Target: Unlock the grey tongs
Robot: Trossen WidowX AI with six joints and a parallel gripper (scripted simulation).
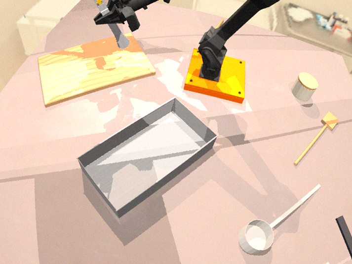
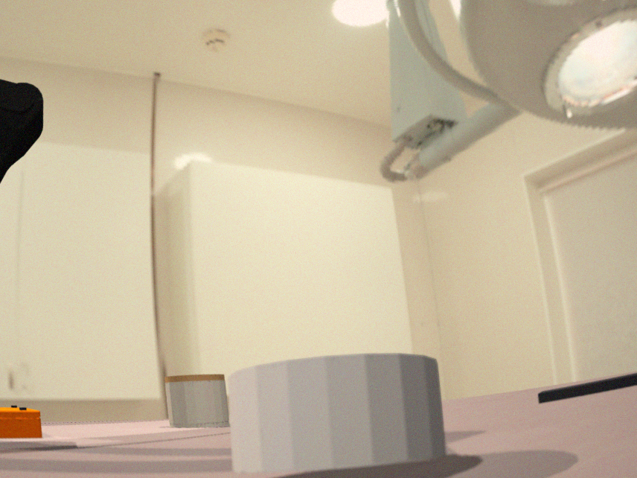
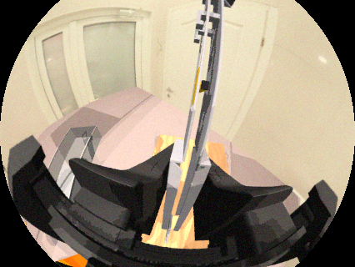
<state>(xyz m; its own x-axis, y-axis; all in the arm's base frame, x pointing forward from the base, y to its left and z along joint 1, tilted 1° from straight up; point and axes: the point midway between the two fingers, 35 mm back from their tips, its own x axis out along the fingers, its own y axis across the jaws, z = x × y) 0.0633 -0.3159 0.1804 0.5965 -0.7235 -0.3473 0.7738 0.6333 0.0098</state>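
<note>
My gripper tip is 190 mm above the wooden board, 40 mm to the left of it and 20 mm past it. Round my gripper tip: lidded jar (680 mm to the left, 160 mm below, 160 mm behind); grey roasting tin (250 mm ahead, 240 mm to the left, 170 mm below); yellow lock piece (60 mm above, 10 mm to the left, 10 mm behind).
</note>
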